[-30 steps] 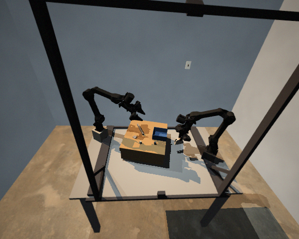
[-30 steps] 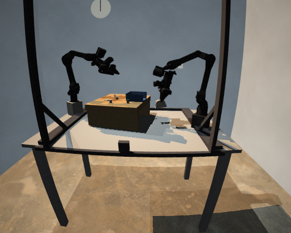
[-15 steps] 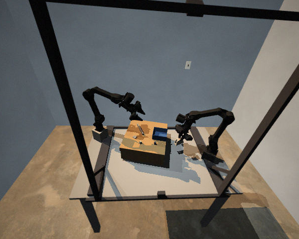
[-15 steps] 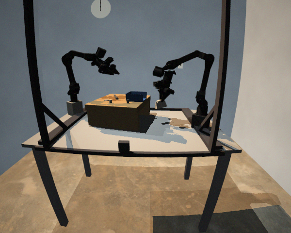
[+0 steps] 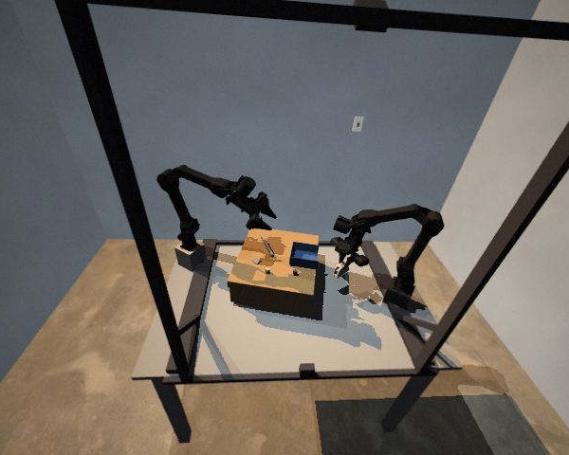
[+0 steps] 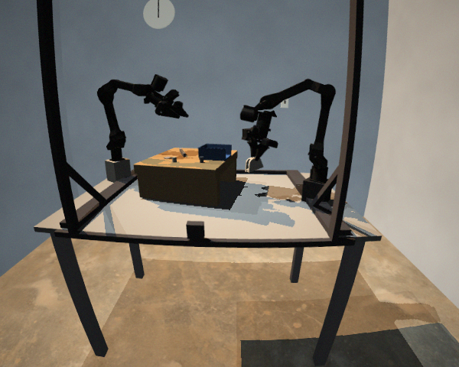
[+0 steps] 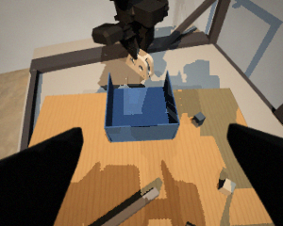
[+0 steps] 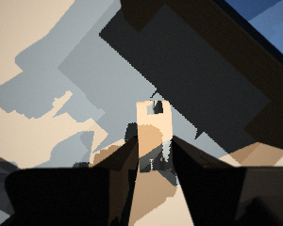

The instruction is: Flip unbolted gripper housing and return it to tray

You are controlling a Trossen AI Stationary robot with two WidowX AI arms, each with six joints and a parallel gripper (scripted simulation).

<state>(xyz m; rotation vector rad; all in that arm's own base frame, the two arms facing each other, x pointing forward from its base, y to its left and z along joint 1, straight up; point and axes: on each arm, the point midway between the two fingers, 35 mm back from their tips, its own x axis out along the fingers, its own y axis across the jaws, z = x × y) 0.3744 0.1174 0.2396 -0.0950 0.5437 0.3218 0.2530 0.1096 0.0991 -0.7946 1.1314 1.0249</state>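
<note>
The white gripper housing lies 10 mm behind my right hand and 50 mm below it. Round my right hand: grey rod: 40 mm ahead, 370 mm to the left, 30 mm below; then wooden block: 10 mm behind, 300 mm to the left, 90 mm below; then gripper housing half: 10 mm to the left, 50 mm below.
</note>
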